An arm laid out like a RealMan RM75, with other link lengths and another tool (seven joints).
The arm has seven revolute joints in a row. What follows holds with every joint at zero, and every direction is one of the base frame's. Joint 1 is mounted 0.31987 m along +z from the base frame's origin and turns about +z. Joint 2 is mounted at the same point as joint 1 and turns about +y. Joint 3 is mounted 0.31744 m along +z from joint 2 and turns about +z. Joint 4 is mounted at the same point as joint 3 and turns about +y. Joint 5 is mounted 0.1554 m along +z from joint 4 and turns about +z. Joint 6 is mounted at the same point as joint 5 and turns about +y. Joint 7 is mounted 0.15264 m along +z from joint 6 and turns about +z. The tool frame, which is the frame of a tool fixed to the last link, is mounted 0.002 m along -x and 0.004 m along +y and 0.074 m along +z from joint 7; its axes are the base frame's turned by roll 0, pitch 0.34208 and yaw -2.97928 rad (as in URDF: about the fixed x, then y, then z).
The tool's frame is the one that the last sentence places.
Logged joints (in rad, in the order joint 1, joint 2, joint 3, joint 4, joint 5, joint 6, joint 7), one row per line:
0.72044, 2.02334, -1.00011, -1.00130, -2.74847, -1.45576, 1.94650
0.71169, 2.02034, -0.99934, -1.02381, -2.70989, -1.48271, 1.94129
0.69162, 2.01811, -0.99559, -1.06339, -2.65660, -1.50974, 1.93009
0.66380, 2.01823, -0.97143, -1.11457, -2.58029, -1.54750, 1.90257
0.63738, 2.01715, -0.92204, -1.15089, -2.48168, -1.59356, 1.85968
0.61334, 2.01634, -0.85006, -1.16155, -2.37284, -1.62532, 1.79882
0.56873, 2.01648, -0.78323, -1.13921, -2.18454, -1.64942, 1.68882
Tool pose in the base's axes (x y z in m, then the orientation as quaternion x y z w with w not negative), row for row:
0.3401, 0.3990, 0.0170, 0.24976, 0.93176, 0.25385, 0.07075
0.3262, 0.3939, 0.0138, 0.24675, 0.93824, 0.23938, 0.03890
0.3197, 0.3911, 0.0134, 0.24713, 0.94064, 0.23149, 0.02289
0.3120, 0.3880, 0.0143, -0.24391, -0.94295, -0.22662, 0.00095
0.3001, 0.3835, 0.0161, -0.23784, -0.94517, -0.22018, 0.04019
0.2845, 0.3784, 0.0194, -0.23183, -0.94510, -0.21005, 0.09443
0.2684, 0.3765, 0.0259, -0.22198, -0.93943, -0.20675, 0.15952
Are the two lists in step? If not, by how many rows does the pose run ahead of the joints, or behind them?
The pose runs 1 row behind the joints: the pose in row i belongs to the joints in row i - 1.
